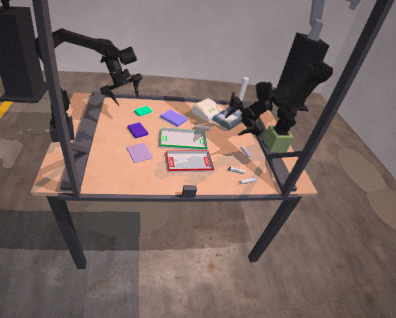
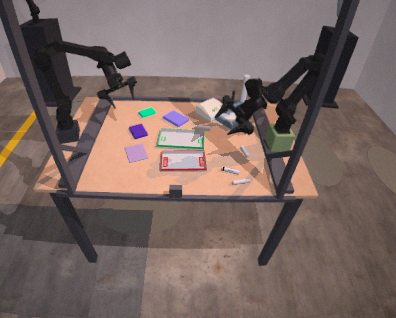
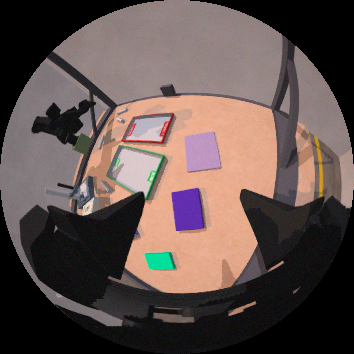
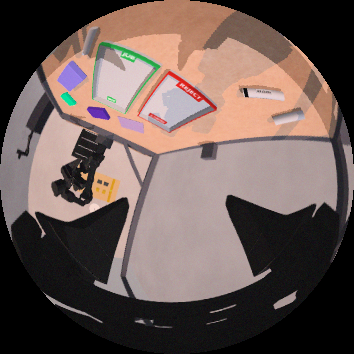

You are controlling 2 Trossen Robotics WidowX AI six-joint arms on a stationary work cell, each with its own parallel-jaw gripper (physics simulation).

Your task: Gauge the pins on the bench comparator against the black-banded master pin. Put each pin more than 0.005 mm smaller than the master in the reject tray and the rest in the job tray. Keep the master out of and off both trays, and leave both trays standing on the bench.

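Places are measured from the left arm's base along level axes (x ahead, y left, z up), in metres.
Pixels of known places: left gripper, between the fingertips: point(image 1: 128, 102) point(image 2: 124, 104) point(image 3: 194, 195) point(image 4: 86, 157); right gripper, between the fingertips: point(image 1: 231, 126) point(image 2: 220, 125) point(image 3: 89, 106) point(image 4: 177, 201); left arm's base, origin of its link: point(image 2: 66, 126) point(image 4: 102, 145); right arm's base, origin of its link: point(image 1: 281, 131) point(image 2: 282, 129) point(image 3: 75, 140).
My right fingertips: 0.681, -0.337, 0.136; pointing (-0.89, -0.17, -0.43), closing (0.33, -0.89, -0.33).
For each thing: its top centre in the pictures, then the offset to it from my right fingertips, as dx, dy, dz. "spot": a spot on its surface instead.
- black-banded master pin, centre of its top: point(image 4: 264, 95) point(image 2: 231, 168) point(image 1: 237, 168) +0.044, -0.075, -0.185
- red reject tray, centre of its top: point(image 4: 168, 110) point(image 3: 143, 126) point(image 1: 189, 159) point(image 2: 183, 159) -0.147, +0.029, -0.185
- plain pin, centre of its top: point(image 4: 289, 120) point(image 2: 241, 180) point(image 1: 248, 179) +0.065, -0.147, -0.185
- further pin, centre of its top: point(image 2: 203, 126) point(image 1: 202, 126) +0.013, +0.256, -0.185
- green job tray, centre of its top: point(image 4: 112, 85) point(image 3: 128, 166) point(image 1: 183, 137) point(image 2: 181, 137) -0.120, +0.184, -0.183
- blue-grey comparator, a spot on its surface: point(image 1: 227, 119) spot: +0.160, +0.265, -0.162
- white box, a spot on its surface: point(image 1: 204, 108) spot: +0.068, +0.379, -0.156
- white upright cylinder, a spot on its surface: point(image 2: 245, 88) point(image 1: 243, 90) spot: +0.254, +0.325, -0.018
- violet, centre of its top: point(image 4: 67, 79) point(image 1: 174, 116) point(image 2: 175, 116) -0.113, +0.366, -0.183
- lilac, centre of its top: point(image 3: 200, 149) point(image 4: 130, 125) point(image 1: 139, 152) point(image 2: 136, 152) -0.350, +0.136, -0.198
The black-banded master pin point(image 1: 236, 170) point(image 2: 231, 170) point(image 4: 264, 93) lies right of the red reject tray point(image 1: 190, 170) point(image 2: 182, 169) point(image 4: 190, 92). A plain pin point(image 1: 248, 181) point(image 2: 241, 181) point(image 4: 288, 116) lies in front of it, another pin point(image 1: 245, 151) point(image 2: 244, 152) behind it. A further pin point(image 1: 202, 128) point(image 2: 202, 128) point(image 4: 91, 41) lies behind the green job tray point(image 1: 183, 147) point(image 2: 180, 148) point(image 4: 128, 56). Both trays are empty. My right gripper point(image 1: 233, 124) point(image 2: 224, 124) point(image 4: 177, 201) is open and empty above the blue-grey comparator point(image 1: 227, 119). My left gripper point(image 1: 128, 100) point(image 2: 124, 102) point(image 3: 194, 195) is open, above the back left.
A white box point(image 1: 204, 108) with a small display stands beside the comparator. A white upright cylinder point(image 1: 243, 88) point(image 2: 245, 88) rises behind. Green point(image 1: 143, 111), violet point(image 1: 173, 118), dark purple point(image 1: 138, 130) and lilac point(image 1: 139, 152) flat pieces lie at the left. Frame posts edge the bench.
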